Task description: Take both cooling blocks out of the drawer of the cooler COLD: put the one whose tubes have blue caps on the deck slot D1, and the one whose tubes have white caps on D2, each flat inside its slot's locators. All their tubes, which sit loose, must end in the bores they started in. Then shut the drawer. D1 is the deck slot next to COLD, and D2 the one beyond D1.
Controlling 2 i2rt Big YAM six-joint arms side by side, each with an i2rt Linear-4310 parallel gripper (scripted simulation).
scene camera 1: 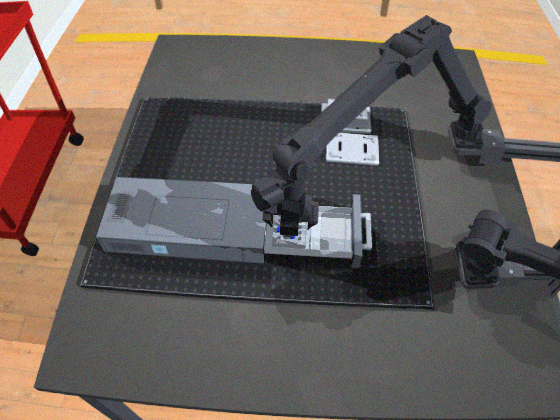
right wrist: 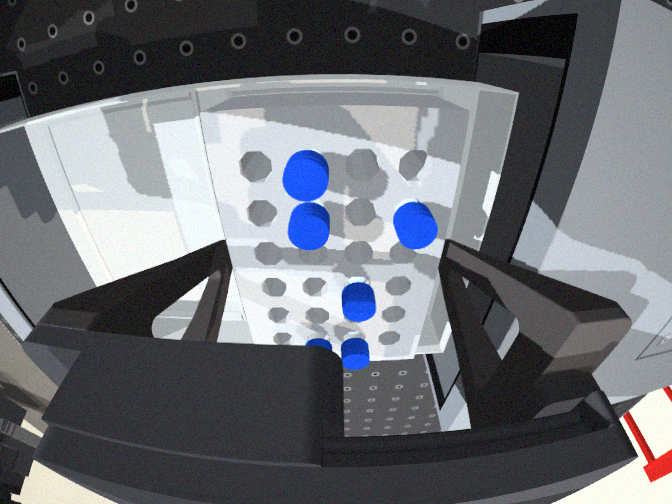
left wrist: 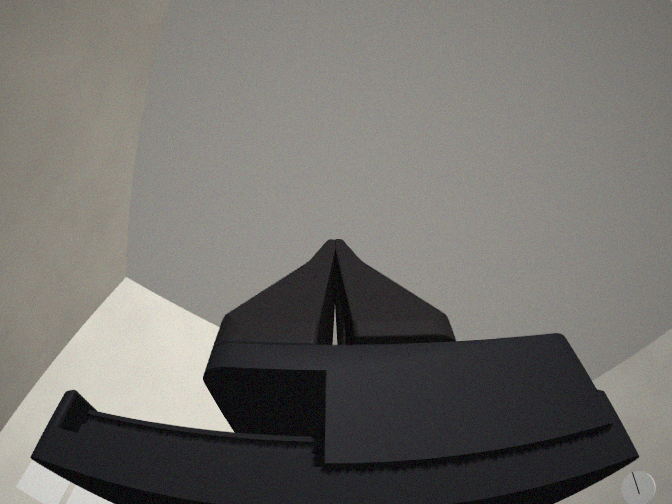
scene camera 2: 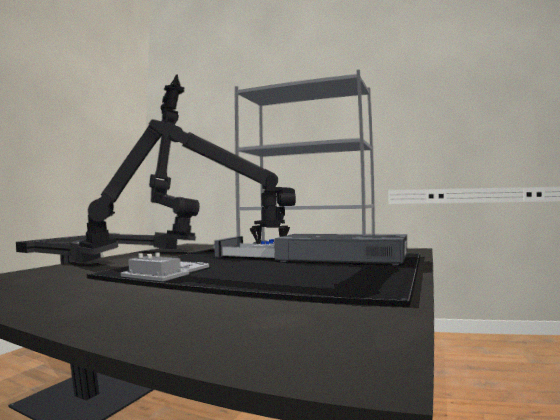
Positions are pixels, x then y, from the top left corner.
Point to a cooler COLD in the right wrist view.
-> At 591,221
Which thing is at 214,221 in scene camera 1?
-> A cooler COLD.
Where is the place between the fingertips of my left gripper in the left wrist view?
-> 334,251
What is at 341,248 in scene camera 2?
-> A cooler COLD.
